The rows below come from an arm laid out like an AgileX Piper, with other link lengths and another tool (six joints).
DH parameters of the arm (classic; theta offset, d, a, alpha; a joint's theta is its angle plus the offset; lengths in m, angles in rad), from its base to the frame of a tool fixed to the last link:
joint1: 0 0.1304 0 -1.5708
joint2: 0.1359 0 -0.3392 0
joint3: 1.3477 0 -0.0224 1.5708
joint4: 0 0.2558 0 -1.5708
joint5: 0 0 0 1.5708
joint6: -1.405 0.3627 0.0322 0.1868
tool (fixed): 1.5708 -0.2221 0 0
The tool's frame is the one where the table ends.
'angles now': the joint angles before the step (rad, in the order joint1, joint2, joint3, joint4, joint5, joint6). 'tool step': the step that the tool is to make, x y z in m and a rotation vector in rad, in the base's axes. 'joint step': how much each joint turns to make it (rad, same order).
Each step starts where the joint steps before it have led.
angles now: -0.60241 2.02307 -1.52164 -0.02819 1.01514 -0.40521
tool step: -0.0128 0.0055 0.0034 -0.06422 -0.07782 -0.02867
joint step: -0.00385 -0.08014 0.12451 -0.02035 -0.14381 0.03912
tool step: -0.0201 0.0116 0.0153 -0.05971 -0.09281 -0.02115
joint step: -0.00620 -0.12088 0.13495 -0.00667 -0.12359 0.02476
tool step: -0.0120 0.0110 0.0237 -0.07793 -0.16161 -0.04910
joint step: -0.00198 -0.12984 0.10547 0.00001 -0.15084 0.06025
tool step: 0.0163 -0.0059 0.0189 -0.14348 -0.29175 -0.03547
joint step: -0.00009 -0.06996 0.08802 0.00018 -0.33826 0.06695
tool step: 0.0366 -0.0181 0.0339 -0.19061 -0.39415 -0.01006
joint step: -0.00007 0.00002 0.04061 -0.00063 -0.47338 0.06800
